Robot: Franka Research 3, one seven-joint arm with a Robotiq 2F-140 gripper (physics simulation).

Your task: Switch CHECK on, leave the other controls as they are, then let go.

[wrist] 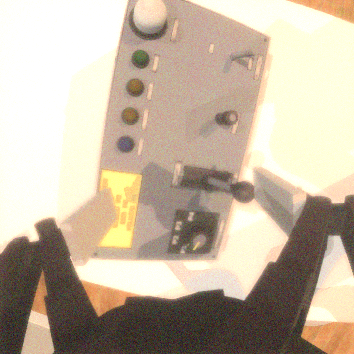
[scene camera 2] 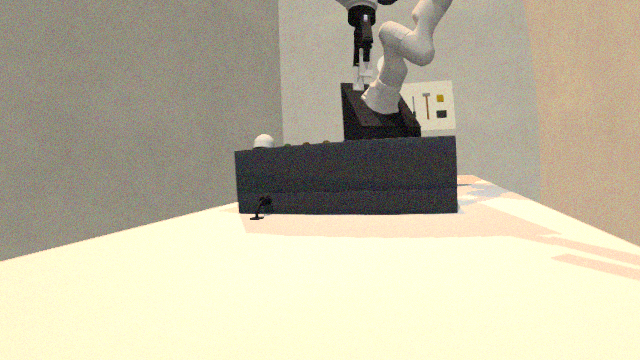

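Observation:
The control box (scene camera 2: 345, 175) (wrist: 185, 85) has a grey top seen from above in the wrist view. Its labels are too blurred to read, so I cannot tell which control is CHECK. A small metal toggle (wrist: 243, 59) is at the upper right, with a dark round-tipped control (wrist: 227, 118) below it. A ball-ended lever (wrist: 243, 191) leans right from its slot, above a rotary knob (wrist: 199, 242) with a yellow pointer. My gripper (scene camera 2: 362, 82) (wrist: 181, 193) is wide open and empty, above the box's lower end in the wrist view; the right finger is beside the lever's ball in the picture.
A white dome (scene camera 2: 263, 141) (wrist: 150, 16), a green button (wrist: 140, 59), two amber ones, a blue button (wrist: 126, 144) and a yellow label (wrist: 131, 200) line the left side of the top. A small black hooked part (scene camera 2: 264, 201) sticks out of the box's side.

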